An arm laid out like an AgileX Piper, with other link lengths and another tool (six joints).
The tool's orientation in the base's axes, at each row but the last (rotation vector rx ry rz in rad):
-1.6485, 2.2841, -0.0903
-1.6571, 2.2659, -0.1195
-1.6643, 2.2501, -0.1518
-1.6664, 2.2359, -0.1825
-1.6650, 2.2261, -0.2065
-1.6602, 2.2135, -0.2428
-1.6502, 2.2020, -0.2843
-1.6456, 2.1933, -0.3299
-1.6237, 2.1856, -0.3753
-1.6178, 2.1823, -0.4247
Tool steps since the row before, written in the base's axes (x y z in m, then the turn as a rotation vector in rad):
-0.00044, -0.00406, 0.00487, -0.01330, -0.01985, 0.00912
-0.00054, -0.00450, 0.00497, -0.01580, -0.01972, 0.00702
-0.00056, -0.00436, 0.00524, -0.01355, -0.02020, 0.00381
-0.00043, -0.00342, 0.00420, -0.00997, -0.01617, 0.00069
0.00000, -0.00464, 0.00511, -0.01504, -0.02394, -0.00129
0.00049, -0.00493, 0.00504, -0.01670, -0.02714, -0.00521
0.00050, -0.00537, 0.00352, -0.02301, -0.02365, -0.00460
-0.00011, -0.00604, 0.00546, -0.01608, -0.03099, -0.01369
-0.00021, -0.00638, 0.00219, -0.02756, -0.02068, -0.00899
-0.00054, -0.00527, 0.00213, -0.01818, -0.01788, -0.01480
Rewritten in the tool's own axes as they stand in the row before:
0.00284, -0.00210, -0.00529, 0.02027, 0.00341, -0.01522
0.00331, -0.00223, -0.00541, 0.02126, 0.00628, -0.01401
0.00319, -0.00232, -0.00559, 0.02179, 0.00499, -0.01031
0.00252, -0.00192, -0.00441, 0.01769, 0.00392, -0.00575
0.00343, -0.00303, -0.00517, 0.02670, 0.00680, -0.00647
0.00366, -0.00364, -0.00483, 0.03087, 0.00870, -0.00375
0.00439, -0.00334, -0.00332, 0.02897, 0.01503, -0.00668
0.00495, -0.00385, -0.00520, 0.03573, 0.01058, 0.00422
0.00583, -0.00264, -0.00215, 0.02807, 0.02132, -0.00505
0.00491, -0.00205, -0.00207, 0.02371, 0.01693, 0.00450

